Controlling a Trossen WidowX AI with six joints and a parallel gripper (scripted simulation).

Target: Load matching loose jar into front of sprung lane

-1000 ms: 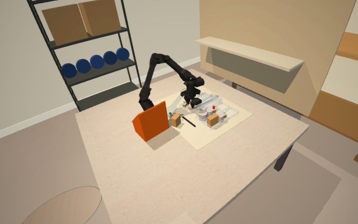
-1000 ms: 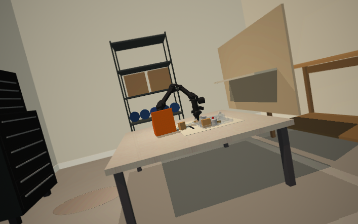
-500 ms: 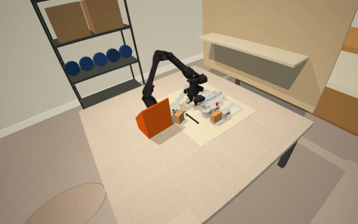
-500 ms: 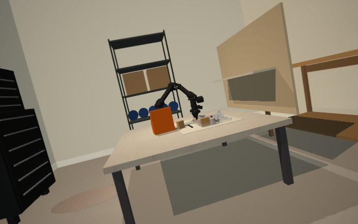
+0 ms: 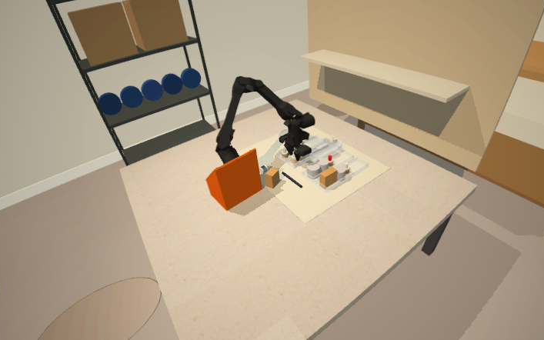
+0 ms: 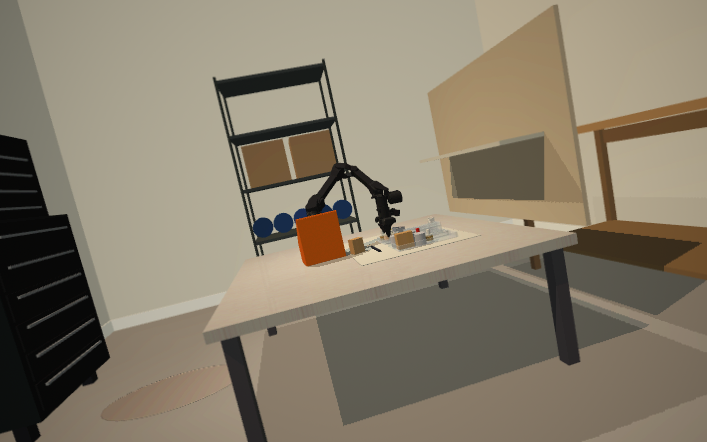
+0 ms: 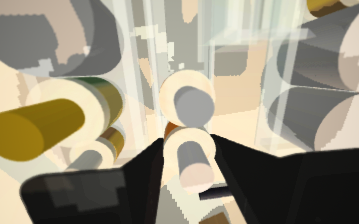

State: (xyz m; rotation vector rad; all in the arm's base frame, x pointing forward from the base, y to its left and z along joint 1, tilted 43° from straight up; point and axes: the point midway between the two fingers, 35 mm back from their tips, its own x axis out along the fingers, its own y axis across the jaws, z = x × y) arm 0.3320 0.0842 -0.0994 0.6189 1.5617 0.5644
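Right now my gripper tip is 10 cm past the black stick, 8 cm to the left of it and 3 cm above it. Also, from my gripper tip: tan box (18 cm behind, 4 cm to the right).
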